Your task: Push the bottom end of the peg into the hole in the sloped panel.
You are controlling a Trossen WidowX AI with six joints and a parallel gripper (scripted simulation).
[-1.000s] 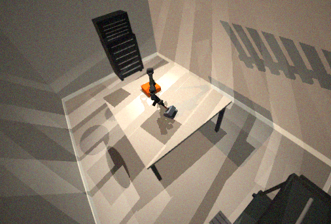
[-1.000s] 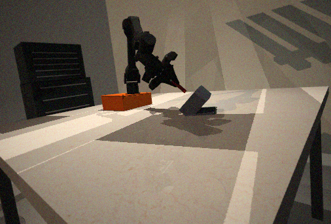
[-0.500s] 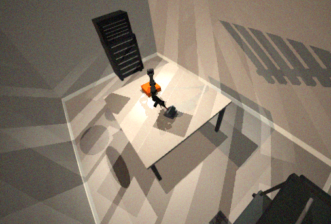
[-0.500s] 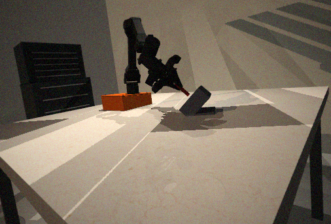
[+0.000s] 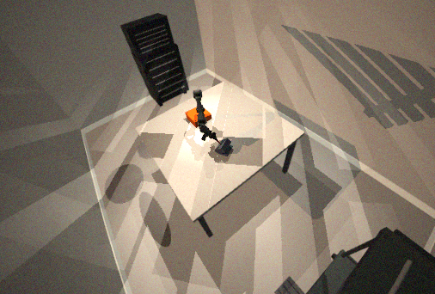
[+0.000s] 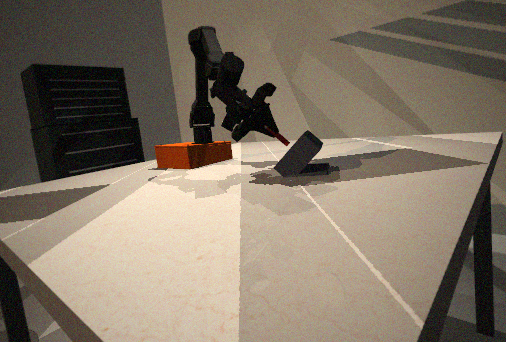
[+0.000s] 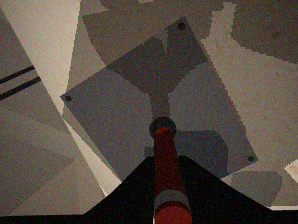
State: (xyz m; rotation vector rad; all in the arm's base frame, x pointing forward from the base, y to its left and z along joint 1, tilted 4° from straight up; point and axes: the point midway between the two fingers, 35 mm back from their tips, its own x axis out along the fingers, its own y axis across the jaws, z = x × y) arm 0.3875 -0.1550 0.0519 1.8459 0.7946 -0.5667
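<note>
Right now my gripper tip is 50 mm short of the dark sloped panel, 20 mm to the right of it and 60 mm above it. The rest, counted from my gripper tip: red round peg: 10 mm behind, 10 mm above.
</note>
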